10 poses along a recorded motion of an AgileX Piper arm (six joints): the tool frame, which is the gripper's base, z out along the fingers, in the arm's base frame.
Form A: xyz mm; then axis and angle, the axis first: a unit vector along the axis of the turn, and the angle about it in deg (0 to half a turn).
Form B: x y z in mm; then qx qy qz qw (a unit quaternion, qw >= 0). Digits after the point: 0 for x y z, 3 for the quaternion.
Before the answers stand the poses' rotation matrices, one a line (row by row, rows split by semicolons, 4 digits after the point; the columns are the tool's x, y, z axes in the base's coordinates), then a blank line. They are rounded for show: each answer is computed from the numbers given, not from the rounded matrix.
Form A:
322 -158 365 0.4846 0.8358 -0.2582 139.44
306 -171 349 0.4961 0.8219 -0.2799 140.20
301 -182 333 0.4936 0.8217 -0.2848 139.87
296 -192 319 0.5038 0.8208 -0.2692 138.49
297 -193 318 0.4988 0.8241 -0.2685 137.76
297 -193 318 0.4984 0.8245 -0.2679 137.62
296 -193 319 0.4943 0.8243 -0.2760 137.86
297 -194 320 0.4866 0.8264 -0.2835 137.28
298 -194 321 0.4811 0.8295 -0.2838 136.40
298 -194 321 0.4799 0.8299 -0.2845 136.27
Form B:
-0.3465 0.8806 0.3233; 0.5448 0.4695 -0.6948; -0.7636 -0.0646 -0.6424
-0.3331 0.9002 0.2806; 0.5419 0.4263 -0.7244; -0.7717 -0.0892 -0.6297
-0.3346 0.8993 0.2815; 0.5322 0.4269 -0.7311; -0.7777 -0.0948 -0.6214
-0.3050 0.9016 0.3068; 0.5448 0.4294 -0.7203; -0.7812 -0.0525 -0.6221
-0.3074 0.8959 0.3209; 0.5349 0.4416 -0.7204; -0.7871 -0.0498 -0.6149
-0.3068 0.8951 0.3236; 0.5339 0.4433 -0.7200; -0.7879 -0.0481 -0.6139
-0.3160 0.8948 0.3155; 0.5244 0.4418 -0.7279; -0.7907 -0.0646 -0.6088
-0.3240 0.8898 0.3213; 0.5052 0.4499 -0.7365; -0.7999 -0.0763 -0.5953
-0.3251 0.8837 0.3366; 0.4923 0.4621 -0.7376; -0.8074 -0.0741 -0.5853
-0.3259 0.8827 0.3385; 0.4894 0.4638 -0.7385; -0.8089 -0.0750 -0.5832

322 -158 365 0.455 0.784 -0.242 0.347
306 -171 349 0.466 0.773 -0.263 0.340
301 -182 333 0.464 0.772 -0.268 0.343
296 -192 319 0.471 0.768 -0.252 0.354
297 -193 318 0.465 0.769 -0.250 0.360
297 -193 318 0.465 0.769 -0.250 0.361
296 -193 319 0.461 0.769 -0.258 0.360
297 -194 320 0.453 0.770 -0.264 0.364
298 -194 321 0.447 0.770 -0.263 0.371
298 -194 321 0.445 0.770 -0.264 0.372

